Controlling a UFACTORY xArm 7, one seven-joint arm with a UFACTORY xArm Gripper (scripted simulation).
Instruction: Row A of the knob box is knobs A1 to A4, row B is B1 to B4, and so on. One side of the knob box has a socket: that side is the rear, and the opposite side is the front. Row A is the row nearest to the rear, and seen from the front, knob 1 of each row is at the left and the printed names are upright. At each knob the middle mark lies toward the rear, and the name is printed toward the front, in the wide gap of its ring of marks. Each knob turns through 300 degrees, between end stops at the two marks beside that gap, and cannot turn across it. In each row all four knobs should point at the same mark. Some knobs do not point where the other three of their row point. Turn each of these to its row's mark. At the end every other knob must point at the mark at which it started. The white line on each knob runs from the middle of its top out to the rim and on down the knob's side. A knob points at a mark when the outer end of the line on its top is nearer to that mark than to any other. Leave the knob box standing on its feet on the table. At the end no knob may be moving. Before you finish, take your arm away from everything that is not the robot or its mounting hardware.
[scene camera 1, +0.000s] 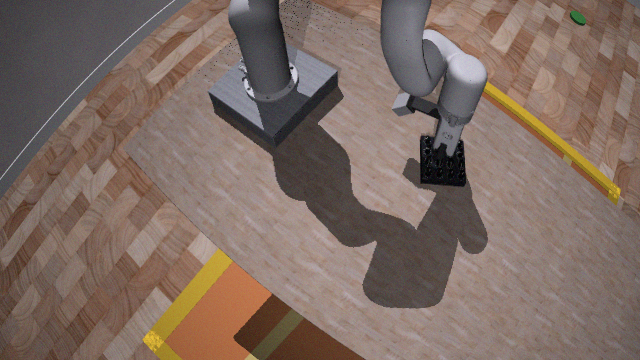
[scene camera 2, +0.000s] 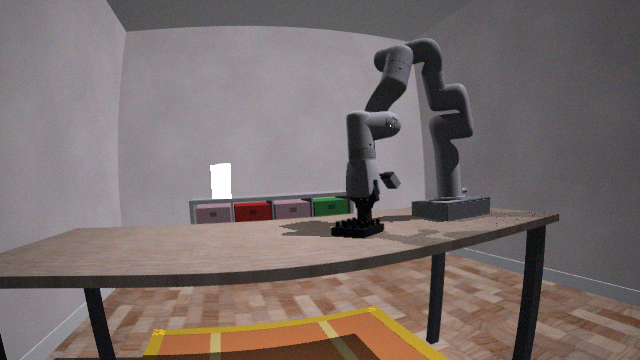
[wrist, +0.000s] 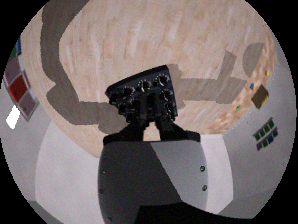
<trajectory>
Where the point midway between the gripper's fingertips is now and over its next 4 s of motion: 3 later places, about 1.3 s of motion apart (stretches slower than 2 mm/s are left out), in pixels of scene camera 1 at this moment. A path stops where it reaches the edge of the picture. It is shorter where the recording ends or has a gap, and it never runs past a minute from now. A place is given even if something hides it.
My gripper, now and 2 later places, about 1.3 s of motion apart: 438, 151; 442, 142; 453, 112
</trajectory>
